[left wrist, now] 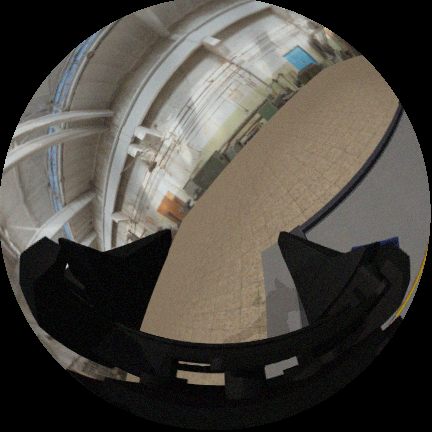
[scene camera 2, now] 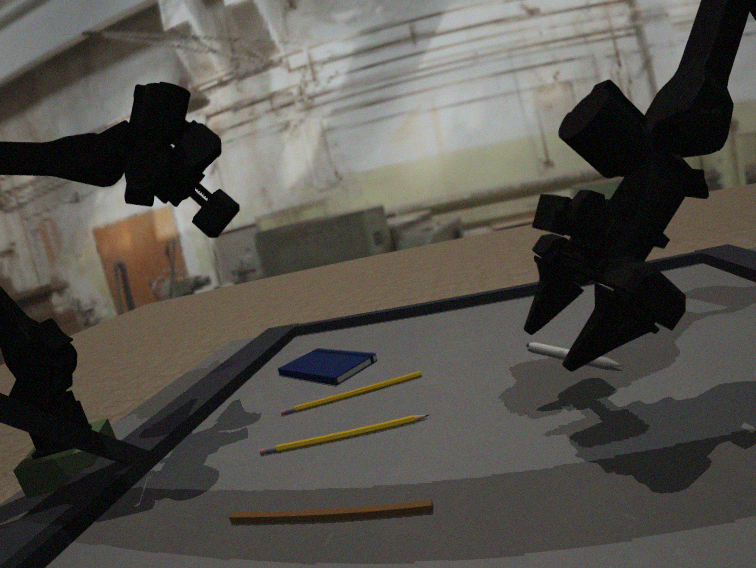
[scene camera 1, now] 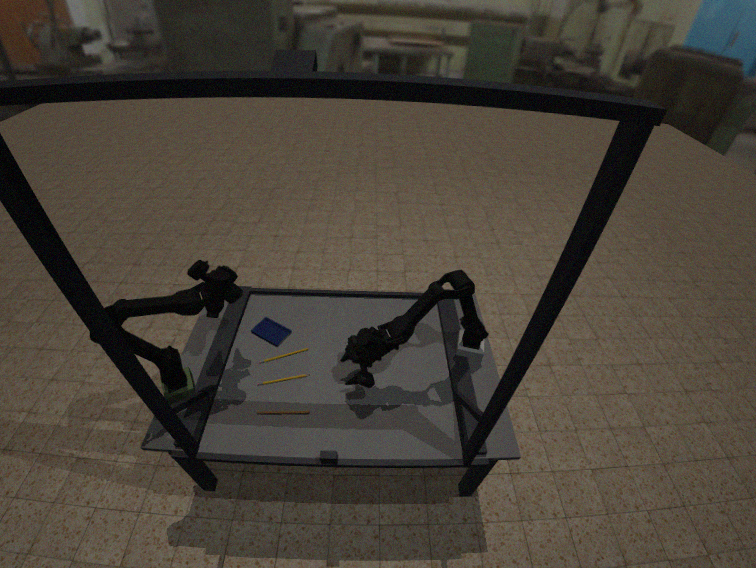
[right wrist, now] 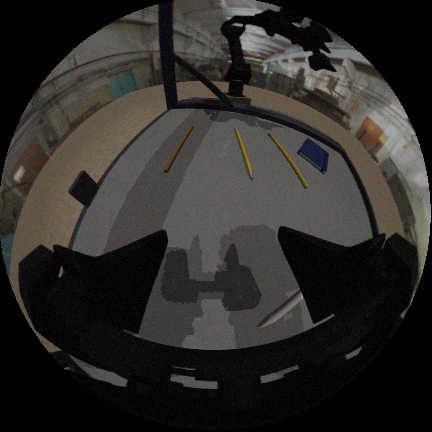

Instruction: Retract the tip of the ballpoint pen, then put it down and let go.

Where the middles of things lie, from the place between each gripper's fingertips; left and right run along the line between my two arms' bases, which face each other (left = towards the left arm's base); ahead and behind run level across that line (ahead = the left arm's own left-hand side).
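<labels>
The blue notebook (scene camera 2: pixel 328 366) is 320 mm below my left hand, 40 mm behind it and 140 mm to the right of it. My right hand is 70 mm above the notebook, 260 mm to the right of it and 280 mm short of it. There's a green block (scene camera 2: pixel 39 476) too, and from my right hand it's 60 mm ahead, 50 mm below and 580 mm to the left. From my left hand, the green block is 180 mm to the left, 260 mm behind and 300 mm below.
</labels>
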